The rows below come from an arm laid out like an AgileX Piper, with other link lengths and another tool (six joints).
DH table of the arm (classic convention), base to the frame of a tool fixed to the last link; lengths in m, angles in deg. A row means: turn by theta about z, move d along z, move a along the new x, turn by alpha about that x. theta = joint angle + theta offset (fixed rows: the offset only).
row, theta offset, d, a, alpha
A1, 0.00, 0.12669, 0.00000, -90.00
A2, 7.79, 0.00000, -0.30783, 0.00
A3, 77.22, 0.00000, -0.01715, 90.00
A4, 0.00, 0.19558, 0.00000, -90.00
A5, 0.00, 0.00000, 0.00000, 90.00
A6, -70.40, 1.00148, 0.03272, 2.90
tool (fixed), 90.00, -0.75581, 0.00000, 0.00
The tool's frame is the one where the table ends.
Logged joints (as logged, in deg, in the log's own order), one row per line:
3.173 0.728 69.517 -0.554 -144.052 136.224
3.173 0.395 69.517 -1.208 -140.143 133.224
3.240 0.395 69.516 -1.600 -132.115 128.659
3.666 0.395 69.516 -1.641 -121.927 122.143
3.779 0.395 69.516 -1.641 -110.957 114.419
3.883 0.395 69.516 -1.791 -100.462 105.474
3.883 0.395 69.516 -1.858 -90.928 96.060
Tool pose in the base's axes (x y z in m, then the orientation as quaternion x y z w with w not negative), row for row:
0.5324 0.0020 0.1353 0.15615 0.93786 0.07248 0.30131
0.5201 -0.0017 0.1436 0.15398 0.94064 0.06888 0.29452
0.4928 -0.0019 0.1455 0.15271 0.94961 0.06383 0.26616
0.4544 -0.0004 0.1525 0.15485 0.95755 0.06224 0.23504
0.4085 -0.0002 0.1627 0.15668 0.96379 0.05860 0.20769
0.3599 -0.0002 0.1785 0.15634 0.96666 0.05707 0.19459
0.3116 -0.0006 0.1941 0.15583 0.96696 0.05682 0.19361
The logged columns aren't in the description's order. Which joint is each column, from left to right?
Columns, left to right: A4, A1, A5, A6, A3, A2.
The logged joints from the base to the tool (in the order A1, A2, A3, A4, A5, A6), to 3 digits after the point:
0.728 136.224 -144.052 3.173 69.517 -0.554
0.395 133.224 -140.143 3.173 69.517 -1.208
0.395 128.659 -132.115 3.240 69.516 -1.600
0.395 122.143 -121.927 3.666 69.516 -1.641
0.395 114.419 -110.957 3.779 69.516 -1.641
0.395 105.474 -100.462 3.883 69.516 -1.791
0.395 96.060 -90.928 3.883 69.516 -1.858

